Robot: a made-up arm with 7 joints. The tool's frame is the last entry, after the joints. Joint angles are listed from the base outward. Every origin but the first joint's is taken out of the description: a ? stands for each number. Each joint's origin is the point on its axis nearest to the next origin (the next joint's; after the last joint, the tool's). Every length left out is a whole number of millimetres.
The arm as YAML. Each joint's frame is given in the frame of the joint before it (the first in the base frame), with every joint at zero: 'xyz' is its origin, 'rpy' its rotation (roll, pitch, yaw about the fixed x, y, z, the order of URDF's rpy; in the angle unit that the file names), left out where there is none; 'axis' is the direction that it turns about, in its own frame. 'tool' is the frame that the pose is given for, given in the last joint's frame.
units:
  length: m
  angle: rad
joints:
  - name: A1
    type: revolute
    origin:
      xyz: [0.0, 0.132, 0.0]
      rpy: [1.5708, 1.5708, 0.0]
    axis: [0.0, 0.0, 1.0]
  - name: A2
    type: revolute
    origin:
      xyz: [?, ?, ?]
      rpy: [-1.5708, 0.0, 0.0]
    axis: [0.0, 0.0, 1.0]
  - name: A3
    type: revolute
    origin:
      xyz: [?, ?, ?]
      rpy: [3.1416, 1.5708, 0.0]
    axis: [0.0, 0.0, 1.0]
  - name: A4
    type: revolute
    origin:
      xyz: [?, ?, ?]
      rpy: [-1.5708, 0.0, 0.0]
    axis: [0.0, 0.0, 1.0]
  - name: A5
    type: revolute
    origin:
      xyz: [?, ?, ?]
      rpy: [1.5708, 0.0, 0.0]
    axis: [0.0, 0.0, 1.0]
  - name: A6
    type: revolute
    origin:
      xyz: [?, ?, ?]
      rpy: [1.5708, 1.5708, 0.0]
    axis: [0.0, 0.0, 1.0]
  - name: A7
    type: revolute
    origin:
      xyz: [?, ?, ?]
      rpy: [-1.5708, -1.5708, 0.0]
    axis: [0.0, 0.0, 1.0]
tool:
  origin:
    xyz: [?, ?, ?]
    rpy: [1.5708, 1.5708, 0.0]
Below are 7 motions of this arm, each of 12 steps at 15 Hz.
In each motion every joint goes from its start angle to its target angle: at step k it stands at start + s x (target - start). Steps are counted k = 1, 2, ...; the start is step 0. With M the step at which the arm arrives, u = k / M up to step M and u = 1 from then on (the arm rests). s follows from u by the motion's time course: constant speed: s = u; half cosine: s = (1 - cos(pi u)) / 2; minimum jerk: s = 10 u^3 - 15 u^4 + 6 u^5.
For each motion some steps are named. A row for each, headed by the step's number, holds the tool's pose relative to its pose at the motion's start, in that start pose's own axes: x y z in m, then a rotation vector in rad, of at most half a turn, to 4 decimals.
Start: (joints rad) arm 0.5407 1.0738 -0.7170 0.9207 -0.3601 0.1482 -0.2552
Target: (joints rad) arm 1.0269 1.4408 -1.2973 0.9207 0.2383 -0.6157 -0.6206
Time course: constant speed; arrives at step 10
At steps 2, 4, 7, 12:
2: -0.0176 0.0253 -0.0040 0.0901 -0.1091 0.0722
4: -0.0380 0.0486 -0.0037 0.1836 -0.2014 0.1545
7: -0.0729 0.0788 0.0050 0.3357 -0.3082 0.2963
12: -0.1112 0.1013 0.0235 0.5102 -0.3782 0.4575

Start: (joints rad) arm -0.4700 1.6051 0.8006 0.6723 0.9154 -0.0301 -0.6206
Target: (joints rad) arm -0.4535 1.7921 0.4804 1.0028 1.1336 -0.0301 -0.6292
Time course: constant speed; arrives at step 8
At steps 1, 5, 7, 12:
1: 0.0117 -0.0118 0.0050 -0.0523 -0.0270 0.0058
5: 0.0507 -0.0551 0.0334 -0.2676 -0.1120 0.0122
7: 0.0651 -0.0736 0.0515 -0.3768 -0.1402 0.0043
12: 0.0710 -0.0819 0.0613 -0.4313 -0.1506 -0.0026

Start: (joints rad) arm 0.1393 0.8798 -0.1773 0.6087 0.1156 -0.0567 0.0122
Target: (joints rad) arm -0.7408 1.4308 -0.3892 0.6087 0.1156 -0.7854 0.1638
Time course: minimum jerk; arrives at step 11
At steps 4, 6, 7, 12:
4: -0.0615 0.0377 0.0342 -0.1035 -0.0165 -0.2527
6: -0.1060 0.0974 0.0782 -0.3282 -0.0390 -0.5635
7: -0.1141 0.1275 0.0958 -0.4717 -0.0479 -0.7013
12: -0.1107 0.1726 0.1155 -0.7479 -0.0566 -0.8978

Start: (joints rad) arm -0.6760 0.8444 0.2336 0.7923 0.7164 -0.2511 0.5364
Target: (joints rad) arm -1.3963 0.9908 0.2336 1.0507 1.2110 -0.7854 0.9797
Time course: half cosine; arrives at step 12
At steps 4, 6, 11, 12:
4: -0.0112 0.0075 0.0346 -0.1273 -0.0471 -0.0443
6: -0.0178 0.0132 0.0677 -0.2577 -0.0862 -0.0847
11: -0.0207 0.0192 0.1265 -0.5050 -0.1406 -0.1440
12: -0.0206 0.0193 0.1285 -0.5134 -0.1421 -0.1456

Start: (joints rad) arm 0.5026 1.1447 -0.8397 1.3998 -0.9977 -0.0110 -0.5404
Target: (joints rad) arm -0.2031 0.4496 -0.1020 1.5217 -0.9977 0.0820 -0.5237
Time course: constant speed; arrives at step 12
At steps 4, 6, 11, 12:
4: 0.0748 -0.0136 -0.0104 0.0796 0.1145 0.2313
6: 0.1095 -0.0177 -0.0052 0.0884 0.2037 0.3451
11: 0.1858 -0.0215 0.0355 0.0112 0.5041 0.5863
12: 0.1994 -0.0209 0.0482 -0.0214 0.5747 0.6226

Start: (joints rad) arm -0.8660 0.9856 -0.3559 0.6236 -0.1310 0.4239 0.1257
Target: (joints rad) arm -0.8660 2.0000 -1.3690 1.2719 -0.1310 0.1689 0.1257
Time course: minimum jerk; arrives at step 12
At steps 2, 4, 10, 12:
2: -0.0026 0.0104 0.0026 0.0262 -0.0127 -0.0437
4: -0.0172 0.0544 0.0184 0.1259 -0.0584 -0.2655
10: -0.1478 0.1568 0.1330 -0.0111 0.0741 -1.0979
12: -0.1564 0.1595 0.1414 -0.0375 0.0920 -1.1206

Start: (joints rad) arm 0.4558 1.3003 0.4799 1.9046 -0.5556 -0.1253 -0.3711
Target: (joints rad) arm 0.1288 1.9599 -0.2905 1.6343 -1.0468 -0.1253 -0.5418
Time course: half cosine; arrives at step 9
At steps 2, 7, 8, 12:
2: 0.0028 -0.0146 -0.0008 -0.1140 -0.0948 -0.0389
7: -0.0052 -0.0739 0.0478 -0.8113 -0.8711 -0.2994
8: -0.0110 -0.0743 0.0549 -0.8836 -0.9748 -0.3254
12: -0.0132 -0.0742 0.0572 -0.9084 -1.0114 -0.3341

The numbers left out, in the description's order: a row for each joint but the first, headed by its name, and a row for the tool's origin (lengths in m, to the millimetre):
A2: 0.0 0.0 0.0
A3: 0.282 0.0 0.0
A4: 0.0 0.0 0.0
A5: 0.0 0.233 0.0
A6: 0.0 0.0 0.0
A7: 0.0 0.0 0.0
tool: 0.0 0.0 0.0

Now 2 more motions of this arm.
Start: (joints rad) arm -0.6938 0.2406 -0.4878 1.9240 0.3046 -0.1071 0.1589
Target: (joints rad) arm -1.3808 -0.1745 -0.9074 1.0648 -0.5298 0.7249 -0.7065
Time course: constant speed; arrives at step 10
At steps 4, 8, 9, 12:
4: -0.0969 -0.1107 0.0618 0.2368 0.8283 -0.0216
8: -0.1176 -0.2633 0.1385 0.1445 1.4731 -0.3694
9: -0.1093 -0.3029 0.1560 0.0721 1.5706 -0.4998
12: -0.0961 -0.3418 0.1719 -0.0147 1.6335 -0.6413

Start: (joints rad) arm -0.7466 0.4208 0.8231 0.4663 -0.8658 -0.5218 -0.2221
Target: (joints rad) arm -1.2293 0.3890 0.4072 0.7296 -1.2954 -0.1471 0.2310
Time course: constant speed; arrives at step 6
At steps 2, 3, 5, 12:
2: -0.0268 0.0003 0.0347 -0.3414 0.0783 -0.3298
3: -0.0385 -0.0002 0.0535 -0.5035 0.1259 -0.4906
5: -0.0592 -0.0024 0.0948 -0.8044 0.2303 -0.8055
12: -0.0683 -0.0038 0.1176 -0.9408 0.2839 -0.9598

